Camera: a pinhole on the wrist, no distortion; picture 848 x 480 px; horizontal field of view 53.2 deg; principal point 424.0 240.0 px. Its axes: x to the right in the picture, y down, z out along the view. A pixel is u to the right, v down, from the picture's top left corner.
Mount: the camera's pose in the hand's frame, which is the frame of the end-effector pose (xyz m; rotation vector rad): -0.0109 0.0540 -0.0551 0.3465 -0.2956 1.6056
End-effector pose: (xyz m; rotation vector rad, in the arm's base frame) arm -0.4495 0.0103 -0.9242 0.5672 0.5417 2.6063
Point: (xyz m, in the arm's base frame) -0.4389 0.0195 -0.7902
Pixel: 746 20
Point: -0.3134 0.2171 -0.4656
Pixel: 668 58
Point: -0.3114 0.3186 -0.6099
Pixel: 396 57
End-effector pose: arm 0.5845 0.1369 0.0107 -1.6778 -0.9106 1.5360
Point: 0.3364 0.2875 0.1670
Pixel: 111 198
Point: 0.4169 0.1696 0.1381
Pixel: 153 410
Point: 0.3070 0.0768 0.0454
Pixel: 615 463
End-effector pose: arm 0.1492 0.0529 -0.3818 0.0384 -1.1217 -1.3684
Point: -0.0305 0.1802 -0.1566
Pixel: 736 53
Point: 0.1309 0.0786 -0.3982
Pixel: 110 430
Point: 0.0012 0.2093 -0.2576
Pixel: 653 283
